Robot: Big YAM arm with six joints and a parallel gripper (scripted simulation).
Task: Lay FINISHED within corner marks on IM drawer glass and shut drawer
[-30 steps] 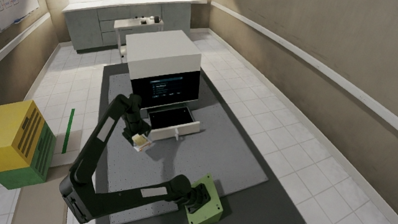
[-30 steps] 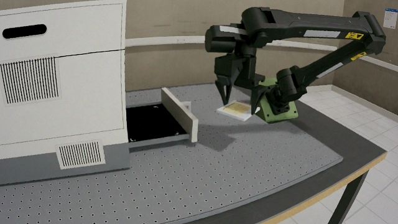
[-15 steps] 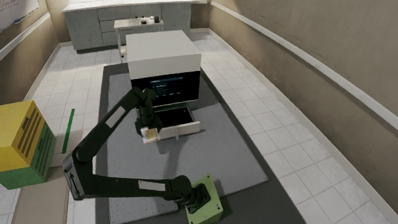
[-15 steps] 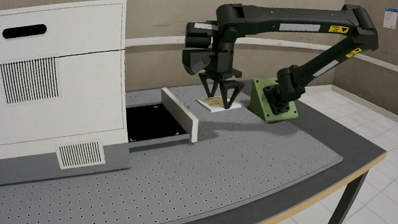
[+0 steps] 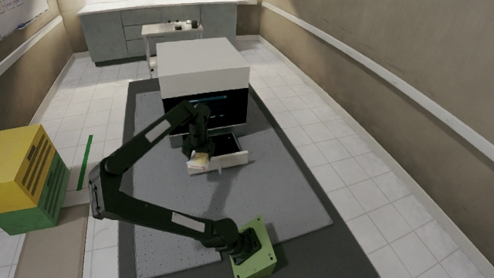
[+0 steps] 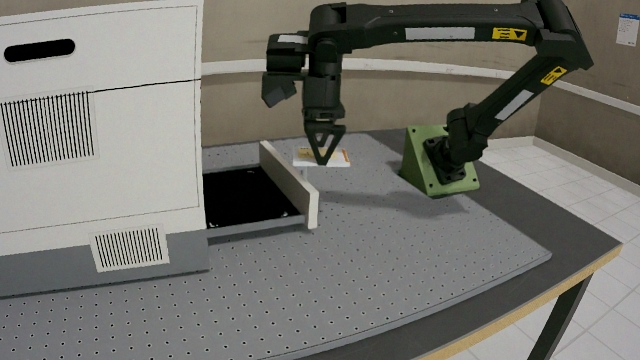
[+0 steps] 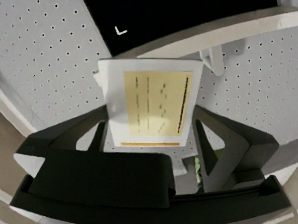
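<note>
The imager drawer is 150 mm ahead of my hand, 90 mm to the right of it and 80 mm below it. From my hand the other things lie so: cassette: 10 mm behind, 10 mm below.
</note>
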